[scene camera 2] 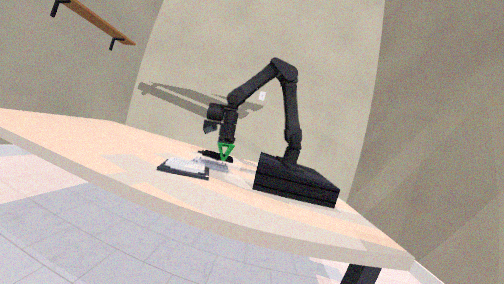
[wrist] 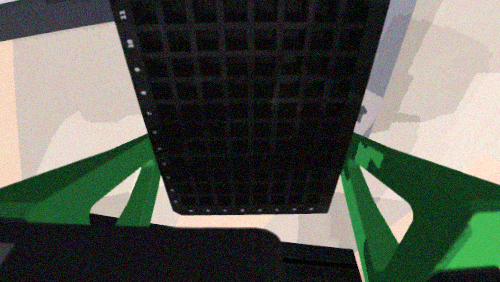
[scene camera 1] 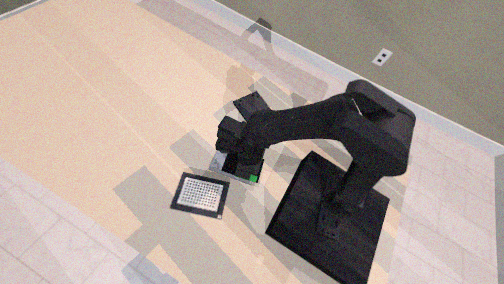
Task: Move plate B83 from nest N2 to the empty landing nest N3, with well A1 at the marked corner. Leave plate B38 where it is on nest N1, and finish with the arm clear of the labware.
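Observation:
My gripper point(scene camera 1: 245, 166) point(scene camera 2: 225, 158) point(wrist: 250, 141) has its green fingers against both long sides of a black plate point(scene camera 1: 230, 163) point(scene camera 2: 216, 156) point(wrist: 250, 90), taken as B83, and is shut on it. The plate looks level, close above a grey nest point(scene camera 1: 218, 161) point(scene camera 2: 216, 165) point(wrist: 397, 45); the gap is hard to judge. Its row numbers run along the left side in the wrist view. A white plate point(scene camera 1: 201, 194) point(scene camera 2: 185, 165), taken as B38, sits in a dark nest point(scene camera 1: 176, 205) point(scene camera 2: 182, 173) point(wrist: 50, 22). Plate names and nest numbers are not readable. The arm hides much of the grey nest.
A dark flat square point(scene camera 1: 251, 105) shows behind the wrist. The arm's black base point(scene camera 1: 300, 220) point(scene camera 2: 295, 180) stands to the right of the nests. The table point(scene camera 1: 75, 90) point(scene camera 2: 90, 135) has patchy shadows. A wall shelf point(scene camera 2: 95, 20) hangs at the far upper left.

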